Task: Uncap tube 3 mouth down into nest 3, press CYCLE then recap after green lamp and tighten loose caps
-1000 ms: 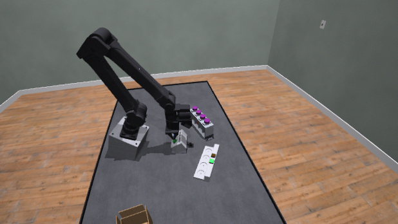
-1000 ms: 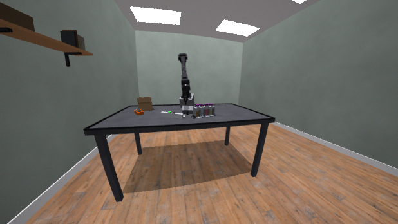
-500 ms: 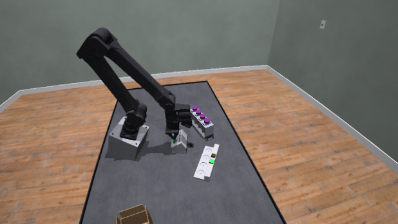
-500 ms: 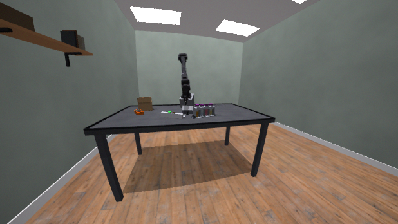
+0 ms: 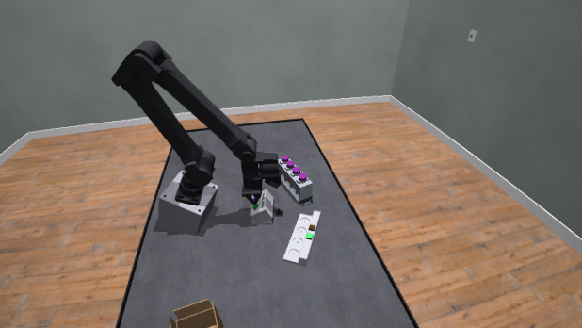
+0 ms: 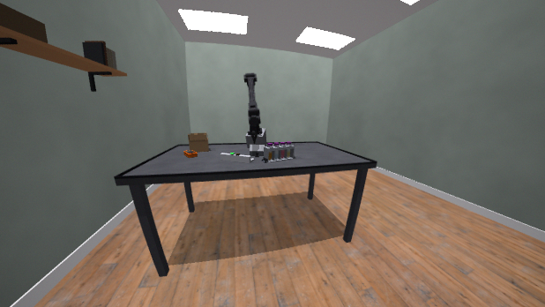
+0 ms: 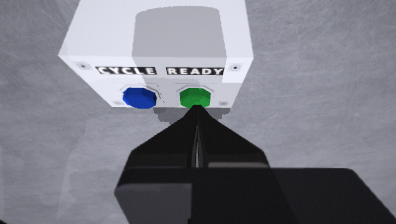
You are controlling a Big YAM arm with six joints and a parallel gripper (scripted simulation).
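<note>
Right now my hand is 2 cm above the green key. The rest, counted from my hand: blue key: 5 cm to the left, 2 cm below; key housing: 2 cm ahead, 3 cm to the left, 4 cm below; cap: 18 cm ahead, 15 cm to the left, 2 cm above.
</note>
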